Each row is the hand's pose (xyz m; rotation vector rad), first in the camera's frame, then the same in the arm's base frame.
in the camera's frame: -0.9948 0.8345 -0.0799 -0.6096 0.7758 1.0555
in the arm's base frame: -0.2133 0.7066 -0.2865 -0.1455 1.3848 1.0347
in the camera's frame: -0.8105 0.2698 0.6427 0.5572 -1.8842 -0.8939
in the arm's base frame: 0.2404 0.0616 0.2167 0.0106 -1.3572 -1.0731
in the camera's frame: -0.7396 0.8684 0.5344 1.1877 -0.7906 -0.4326
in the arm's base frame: 0.3617 0.6360 0.0421 0.8660 -0.3546 -0.9633
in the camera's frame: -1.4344 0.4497 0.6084 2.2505 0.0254 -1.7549
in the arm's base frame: -0.2167 0.3777 0.5542 1.6263 -0.1144 -2.5444
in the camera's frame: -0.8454 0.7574 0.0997 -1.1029 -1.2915 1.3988
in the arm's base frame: -0.0074 0.5847 -0.2292 -0.6746 -0.6598 1.4082
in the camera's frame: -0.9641 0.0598 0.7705 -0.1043 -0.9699 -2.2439
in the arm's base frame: 0.1541 -0.1181 0.4271 -0.9387 -0.6131 -2.1804
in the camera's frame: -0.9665 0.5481 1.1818 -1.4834 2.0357 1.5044
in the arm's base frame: 0.5102 0.3257 0.7166 0.6813 -2.2358 -1.8979
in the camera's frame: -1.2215 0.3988 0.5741 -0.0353 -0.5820 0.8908
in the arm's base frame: -0.0863 0.2836 0.4018 0.1801 0.0404 0.6151
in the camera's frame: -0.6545 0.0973 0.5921 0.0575 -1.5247 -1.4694
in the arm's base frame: 0.2905 -0.1368 0.0952 -0.5758 -1.0098 -1.4739
